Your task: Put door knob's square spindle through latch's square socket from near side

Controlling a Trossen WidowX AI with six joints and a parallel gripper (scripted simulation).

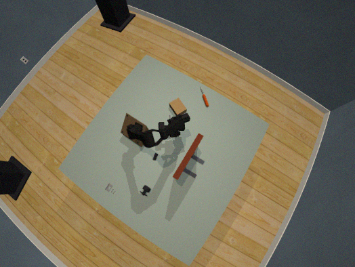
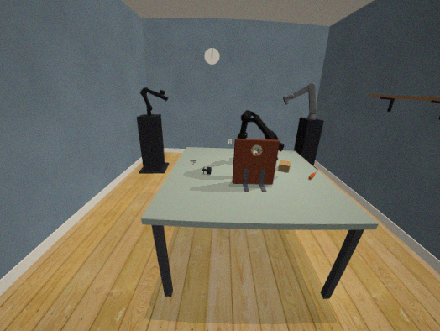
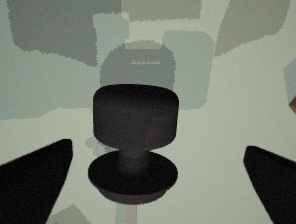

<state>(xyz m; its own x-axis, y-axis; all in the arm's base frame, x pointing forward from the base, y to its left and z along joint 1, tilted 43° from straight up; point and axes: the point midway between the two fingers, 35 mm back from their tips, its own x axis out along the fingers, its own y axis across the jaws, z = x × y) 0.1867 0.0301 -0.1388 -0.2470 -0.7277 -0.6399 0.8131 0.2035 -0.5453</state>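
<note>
Right now the dark door knob is 8 cm below my hand, 3 cm to the left of it and 2 cm behind it. Also, from my hand: wooden block (20 cm to the left, 8 cm below, 5 cm behind).
</note>
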